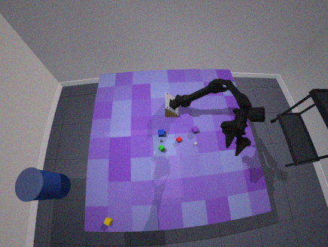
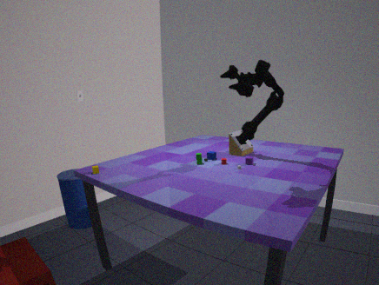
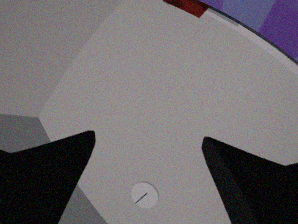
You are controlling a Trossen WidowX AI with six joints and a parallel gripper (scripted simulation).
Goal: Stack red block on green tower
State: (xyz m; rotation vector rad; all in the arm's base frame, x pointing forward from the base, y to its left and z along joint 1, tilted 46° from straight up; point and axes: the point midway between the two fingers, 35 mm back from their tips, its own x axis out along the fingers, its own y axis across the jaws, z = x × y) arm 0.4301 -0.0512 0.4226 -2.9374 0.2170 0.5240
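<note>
Right now the small red block is 440 mm below my gripper tip, 190 mm to the right of it and 190 mm behind it. Also, from my gripper tip: tiny dark piece 450 mm below, 310 mm to the right, 170 mm behind; purple block 440 mm below, 270 mm behind, 70 mm to the right; small white ball 450 mm below, 170 mm behind, 60 mm to the right.
</note>
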